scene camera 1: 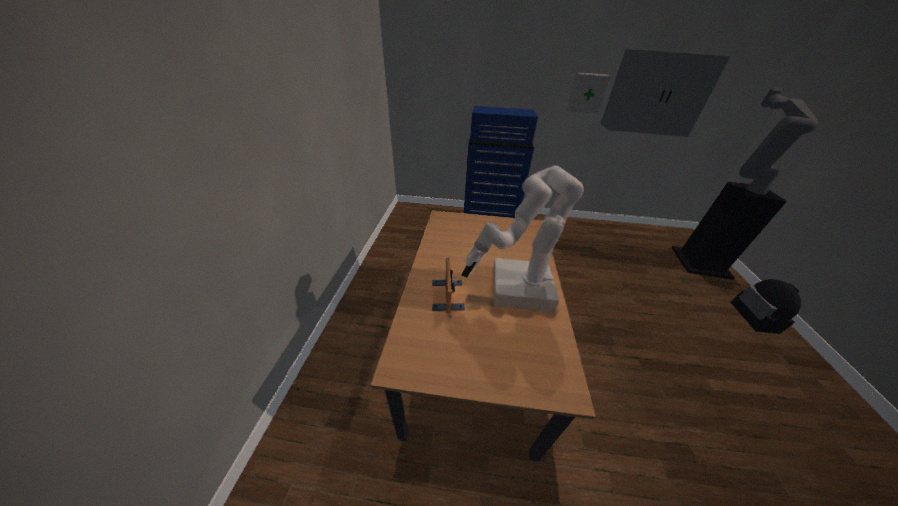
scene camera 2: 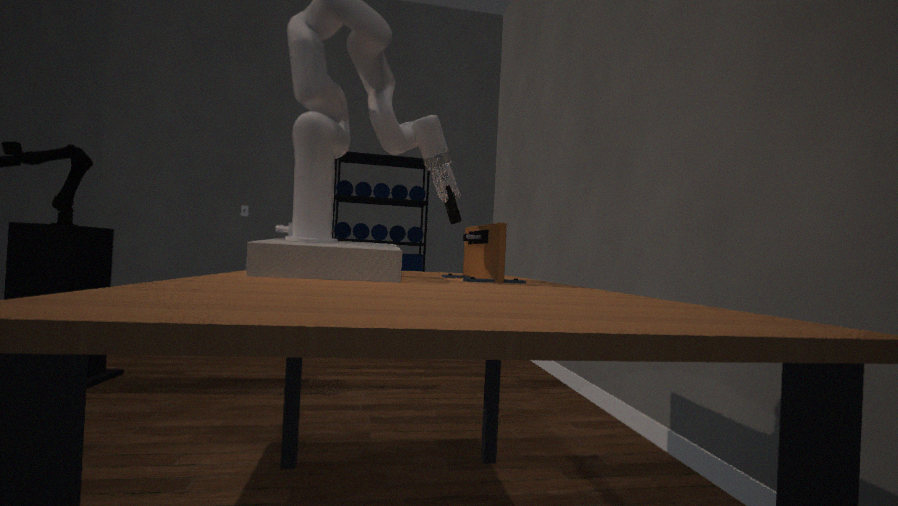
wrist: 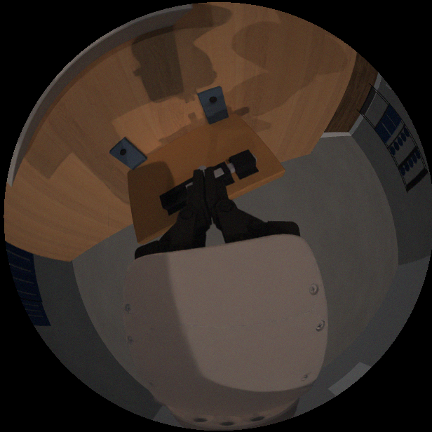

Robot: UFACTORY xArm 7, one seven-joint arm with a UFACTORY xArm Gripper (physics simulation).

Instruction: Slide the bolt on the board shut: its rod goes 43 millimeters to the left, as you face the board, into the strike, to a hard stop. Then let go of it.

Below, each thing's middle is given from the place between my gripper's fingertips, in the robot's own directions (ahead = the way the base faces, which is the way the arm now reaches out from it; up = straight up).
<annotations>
Right now the bolt [wrist: 243, 163] is 6 cm ahead of my hand, 1 cm to the left of it and 4 cm below it. Round my hand: wooden board [scene camera 2: 485, 262] (8 cm ahead, 8 cm below).
</annotations>
